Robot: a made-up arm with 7 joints. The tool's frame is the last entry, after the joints.
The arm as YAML. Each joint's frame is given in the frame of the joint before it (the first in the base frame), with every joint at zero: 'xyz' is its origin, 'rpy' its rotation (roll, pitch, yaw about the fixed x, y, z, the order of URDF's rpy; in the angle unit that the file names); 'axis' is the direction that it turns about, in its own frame. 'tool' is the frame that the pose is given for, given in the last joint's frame.
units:
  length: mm
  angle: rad
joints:
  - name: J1
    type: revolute
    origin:
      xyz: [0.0, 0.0, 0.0]
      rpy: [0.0, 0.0, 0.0]
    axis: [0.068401, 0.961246, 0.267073]
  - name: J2
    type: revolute
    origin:
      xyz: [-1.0, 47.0, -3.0]
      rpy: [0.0, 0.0, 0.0]
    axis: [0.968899, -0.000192, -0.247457]
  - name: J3
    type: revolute
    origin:
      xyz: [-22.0, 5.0, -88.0]
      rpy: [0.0, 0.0, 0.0]
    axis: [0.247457, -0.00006, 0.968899]
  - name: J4
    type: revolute
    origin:
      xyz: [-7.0, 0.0, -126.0]
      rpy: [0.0, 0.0, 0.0]
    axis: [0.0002, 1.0, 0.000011]
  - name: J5
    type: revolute
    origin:
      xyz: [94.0, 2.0, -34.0]
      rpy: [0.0, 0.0, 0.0]
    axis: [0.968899, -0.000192, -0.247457]
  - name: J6
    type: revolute
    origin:
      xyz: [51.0, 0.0, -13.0]
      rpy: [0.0, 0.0, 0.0]
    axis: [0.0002, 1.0, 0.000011]
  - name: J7
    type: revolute
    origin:
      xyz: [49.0, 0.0, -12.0]
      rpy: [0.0, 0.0, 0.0]
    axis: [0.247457, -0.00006, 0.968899]
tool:
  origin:
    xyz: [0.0, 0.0, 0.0]
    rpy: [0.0, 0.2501, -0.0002]
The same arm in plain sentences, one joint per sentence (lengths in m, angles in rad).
The arm has seven revolute joints in a row. What follows holds with every joint at zero, and every direction is one of the base frame's.
The first joint sits at the same point as the base frame's origin and rotates about the direction (0.068403, 0.961235, 0.26711).
The second joint sits 0.001 m along -x and 0.047 m along +y and 0.003 m along -z from the first joint and rotates about the direction (0.968889, -0.0002, -0.247497).
The third joint sits 0.022 m along -x and 0.005 m along +y and 0.088 m along -z from the second joint and rotates about the direction (0.247497, -0.0001, 0.968889).
The fourth joint sits 0.007 m along -x and 0.126 m along -z from the third joint and rotates about the direction (0.0002, 1, 0).
The fifth joint sits 0.094 m along +x and 0.002 m along +y and 0.034 m along -z from the fourth joint and rotates about the direction (0.968889, -0.0002, -0.247497).
The sixth joint sits 0.051 m along +x and 0.013 m along -z from the fifth joint and rotates about the direction (0.0002, 1, 0).
The seventh joint sits 0.049 m along +x and 0.012 m along -z from the sixth joint and rotates about the direction (0.247497, -0.0001, 0.968889).
The tool frame, which is the frame that the pose is given for, sits at the same point as the seventh joint; its axes are the base frame's turned by roll 0, pitch 0.2501 and yaw -0.0002 rad (as in URDF: about the fixed x, then y, then z).

